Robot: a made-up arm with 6 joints.
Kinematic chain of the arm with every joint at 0, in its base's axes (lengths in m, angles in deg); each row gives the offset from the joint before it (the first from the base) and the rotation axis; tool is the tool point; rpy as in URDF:
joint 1: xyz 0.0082 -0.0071 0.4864 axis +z
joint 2: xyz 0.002 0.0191 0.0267 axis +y
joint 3: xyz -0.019 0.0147 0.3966 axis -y
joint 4: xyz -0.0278 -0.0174 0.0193 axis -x
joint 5: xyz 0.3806 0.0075 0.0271 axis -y
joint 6: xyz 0 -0.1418 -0.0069 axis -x
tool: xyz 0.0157 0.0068 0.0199 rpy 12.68 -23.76 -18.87
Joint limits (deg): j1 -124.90..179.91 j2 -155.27..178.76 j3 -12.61..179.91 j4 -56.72..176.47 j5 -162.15..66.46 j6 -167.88..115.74
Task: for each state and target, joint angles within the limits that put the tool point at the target. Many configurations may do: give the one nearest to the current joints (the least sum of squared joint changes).
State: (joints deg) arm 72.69 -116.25 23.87 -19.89 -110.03 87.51
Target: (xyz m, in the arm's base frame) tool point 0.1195 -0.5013 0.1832
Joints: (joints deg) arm 91.64 -152.53 22.72 -19.76 -111.09 89.54
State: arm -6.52 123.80 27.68 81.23 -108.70 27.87
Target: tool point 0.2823 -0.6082 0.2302
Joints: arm -64.21 94.05 26.97 70.11 -110.58 28.98
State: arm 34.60 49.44 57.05 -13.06 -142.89 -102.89
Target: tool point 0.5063 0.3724 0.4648
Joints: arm 49.48 66.43 30.16 -26.25 -141.99 -102.31
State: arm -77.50 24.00 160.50 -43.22 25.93 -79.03
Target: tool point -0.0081 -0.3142 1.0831
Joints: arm -69.08 61.35 168.36 -39.80 27.45 -77.28
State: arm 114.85 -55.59 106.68 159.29 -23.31 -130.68
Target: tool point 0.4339 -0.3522 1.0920
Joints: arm 153.12 -38.43 75.67 125.12 -0.24 -129.51
